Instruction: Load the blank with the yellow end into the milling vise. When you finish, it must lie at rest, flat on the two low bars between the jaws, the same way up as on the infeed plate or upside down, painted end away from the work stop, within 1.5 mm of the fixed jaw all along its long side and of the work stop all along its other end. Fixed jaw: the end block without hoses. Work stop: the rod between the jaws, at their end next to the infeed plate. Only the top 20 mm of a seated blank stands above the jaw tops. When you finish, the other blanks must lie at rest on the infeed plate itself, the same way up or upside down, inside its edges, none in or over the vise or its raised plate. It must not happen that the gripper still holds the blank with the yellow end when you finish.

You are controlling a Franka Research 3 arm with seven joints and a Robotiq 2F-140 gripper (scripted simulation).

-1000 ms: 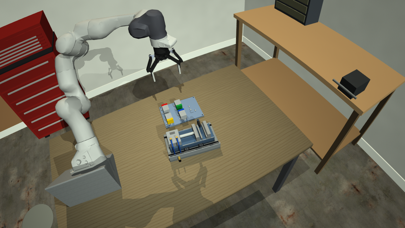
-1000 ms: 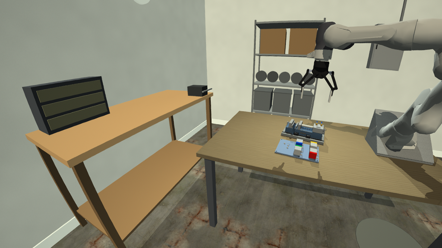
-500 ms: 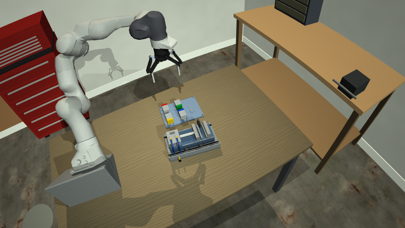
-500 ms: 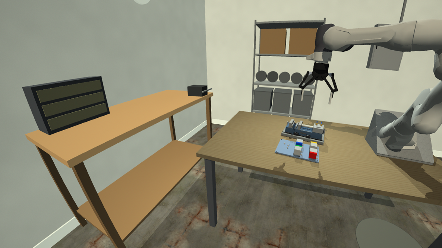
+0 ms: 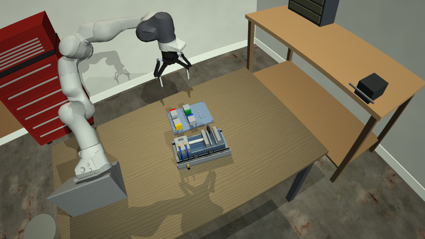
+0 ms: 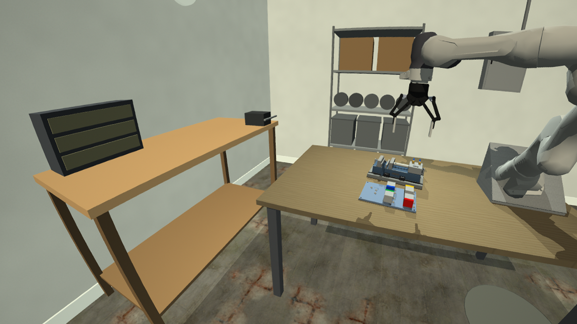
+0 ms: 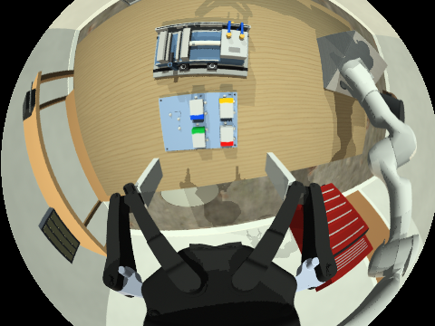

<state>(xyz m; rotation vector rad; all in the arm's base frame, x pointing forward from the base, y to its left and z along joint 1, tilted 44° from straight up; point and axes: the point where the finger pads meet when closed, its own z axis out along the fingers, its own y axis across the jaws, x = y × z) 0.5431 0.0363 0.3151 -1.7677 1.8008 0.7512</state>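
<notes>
The red-ended blank lies 30 cm below my hand, 5 cm to the left of it and 4 cm behind it. Also, from my hand: green-ended blank: 30 cm below, 5 cm to the left, 5 cm ahead; then blue-ended blank: 30 cm below, 4 cm to the right, 4 cm ahead; then work stop: 24 cm below, 21 cm to the right, 10 cm ahead.
</notes>
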